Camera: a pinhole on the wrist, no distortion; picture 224 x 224 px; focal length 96.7 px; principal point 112.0 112.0 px. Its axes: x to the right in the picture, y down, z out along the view. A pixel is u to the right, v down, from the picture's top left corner.
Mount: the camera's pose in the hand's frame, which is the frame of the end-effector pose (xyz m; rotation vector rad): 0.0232 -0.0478 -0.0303 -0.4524 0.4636 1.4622
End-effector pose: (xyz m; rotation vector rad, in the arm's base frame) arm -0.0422 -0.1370 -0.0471 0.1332 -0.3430 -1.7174
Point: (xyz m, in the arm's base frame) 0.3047 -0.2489 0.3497
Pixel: 160 105
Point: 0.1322 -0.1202 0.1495
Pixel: 154 133
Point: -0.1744 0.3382 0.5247
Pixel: 48 179
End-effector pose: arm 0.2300 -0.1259 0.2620 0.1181 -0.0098 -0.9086
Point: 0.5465 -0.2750 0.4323
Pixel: 142 23
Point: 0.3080 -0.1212 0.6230
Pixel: 91 112
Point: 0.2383 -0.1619 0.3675
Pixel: 84 109
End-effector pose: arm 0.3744 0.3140 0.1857 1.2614 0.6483 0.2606
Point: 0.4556 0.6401 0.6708
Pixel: outside the picture
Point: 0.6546 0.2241 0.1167
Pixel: 54 33
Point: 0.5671 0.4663 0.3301
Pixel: 217 34
